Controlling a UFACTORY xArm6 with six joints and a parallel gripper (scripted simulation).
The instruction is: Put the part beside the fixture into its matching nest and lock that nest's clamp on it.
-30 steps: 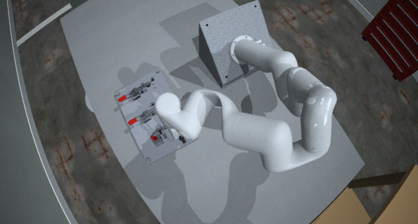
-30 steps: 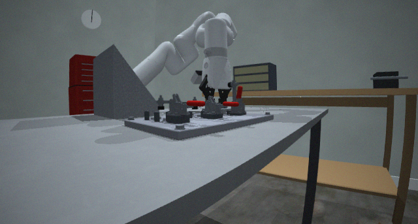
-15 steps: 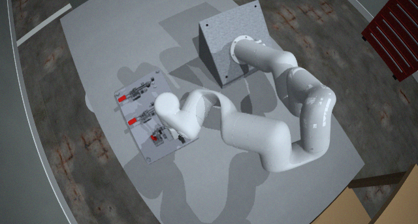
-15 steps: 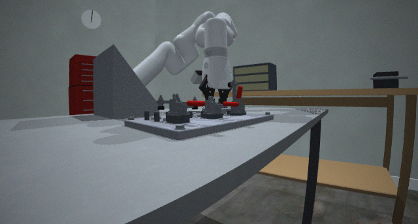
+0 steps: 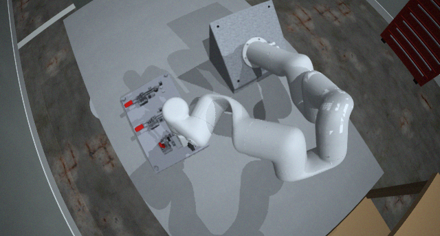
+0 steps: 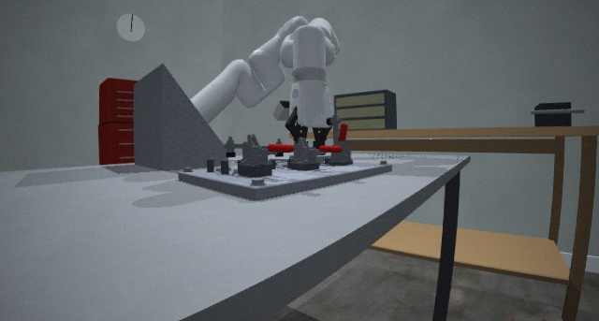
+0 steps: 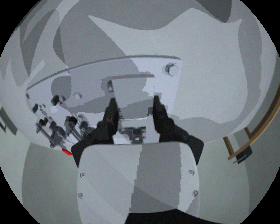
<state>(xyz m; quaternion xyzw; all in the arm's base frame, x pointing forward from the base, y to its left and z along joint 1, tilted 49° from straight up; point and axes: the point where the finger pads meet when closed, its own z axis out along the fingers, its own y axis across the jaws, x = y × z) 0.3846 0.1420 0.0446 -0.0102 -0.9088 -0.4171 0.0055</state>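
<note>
Now: the grey part 20 mm below my hand. Round my hand: grey fixture plate (110 mm to the right, 50 mm ahead, 40 mm below).
</note>
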